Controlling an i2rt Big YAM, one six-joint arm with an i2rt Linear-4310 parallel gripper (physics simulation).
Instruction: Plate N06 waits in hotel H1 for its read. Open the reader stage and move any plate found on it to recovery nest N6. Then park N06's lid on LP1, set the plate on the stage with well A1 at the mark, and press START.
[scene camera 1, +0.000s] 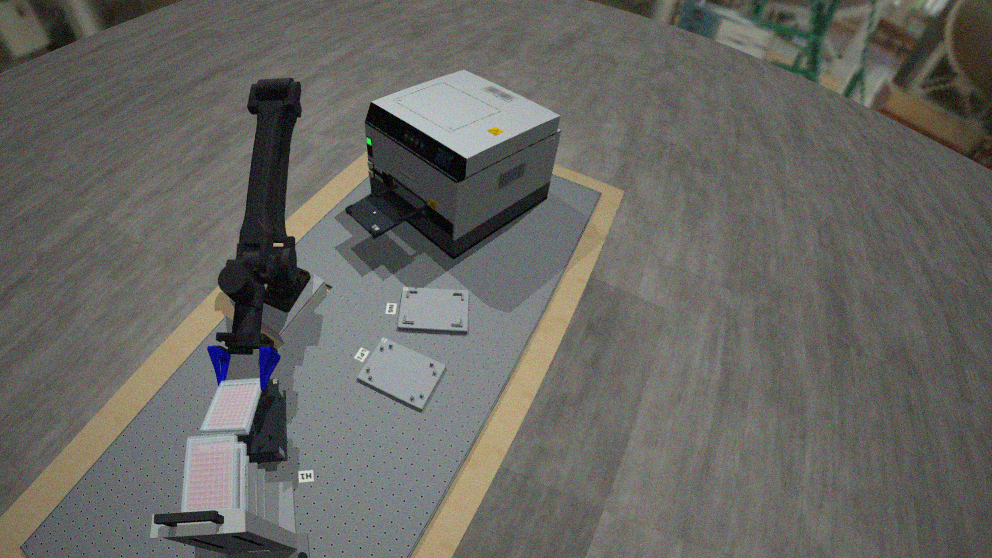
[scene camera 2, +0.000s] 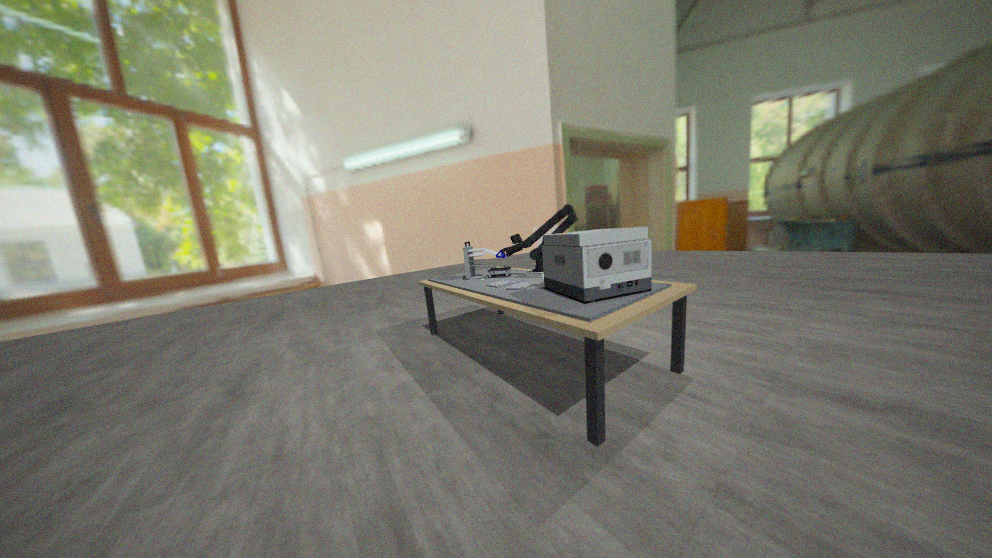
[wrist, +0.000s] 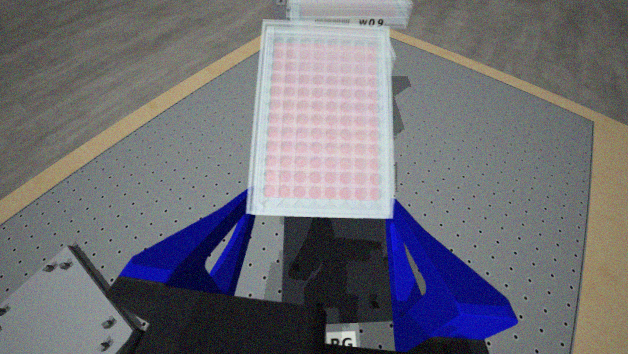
Observation:
In view: my gripper (scene camera 1: 241, 389), a stage tray (scene camera 1: 386, 217) and a deck (wrist: 500, 177).
My gripper shows as well in the wrist view (wrist: 321, 198).

